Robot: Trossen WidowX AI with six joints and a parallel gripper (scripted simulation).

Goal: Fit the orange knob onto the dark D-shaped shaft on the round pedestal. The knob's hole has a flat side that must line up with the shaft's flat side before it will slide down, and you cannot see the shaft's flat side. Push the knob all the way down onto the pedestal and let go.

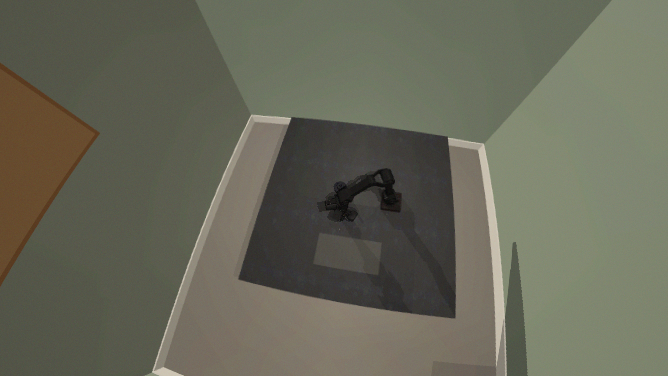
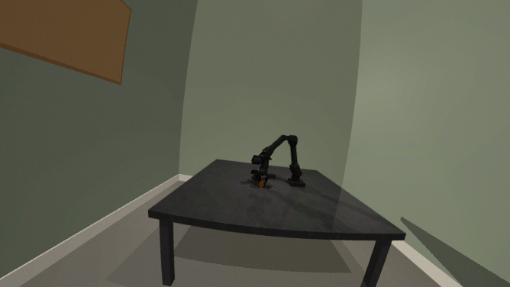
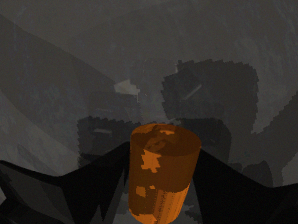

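My gripper tip is now 5 cm short of the dark pedestal, 19 cm to the left of it and 2 cm below it. From my gripper tip the other things lie so: orange knob: 1 cm behind, 1 cm to the right, 1 cm above.
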